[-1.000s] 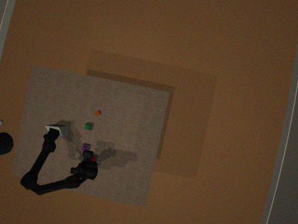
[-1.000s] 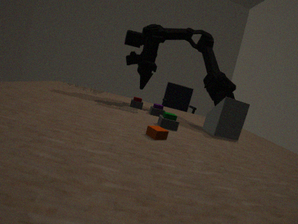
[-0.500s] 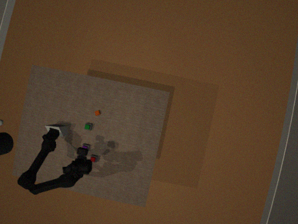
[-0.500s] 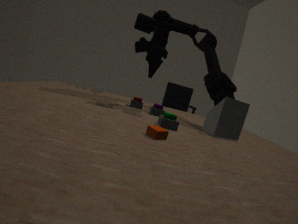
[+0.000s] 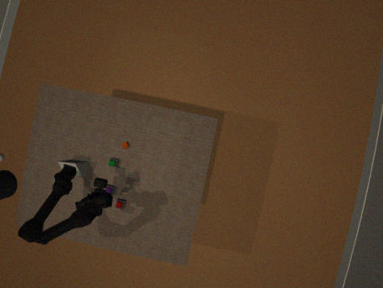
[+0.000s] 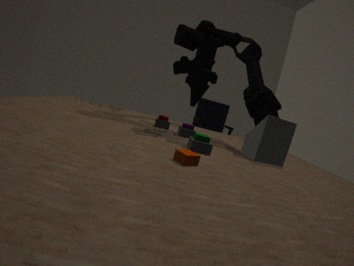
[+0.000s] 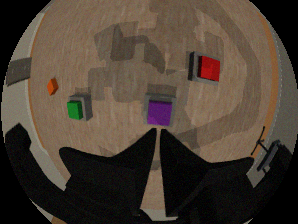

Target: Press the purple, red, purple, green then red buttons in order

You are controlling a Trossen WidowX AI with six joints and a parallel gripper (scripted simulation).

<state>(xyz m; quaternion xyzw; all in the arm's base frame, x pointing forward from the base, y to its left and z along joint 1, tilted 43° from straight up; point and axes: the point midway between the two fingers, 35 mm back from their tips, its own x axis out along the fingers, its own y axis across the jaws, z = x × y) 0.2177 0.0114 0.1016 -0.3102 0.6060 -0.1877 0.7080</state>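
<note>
The purple button is 60 mm below my gripper tip. Also, from my gripper tip: red button: 80 mm ahead, 60 mm to the right, 60 mm below; orange block: 270 mm to the left, 90 mm below; green button: 30 mm behind, 150 mm to the left, 60 mm below.
</note>
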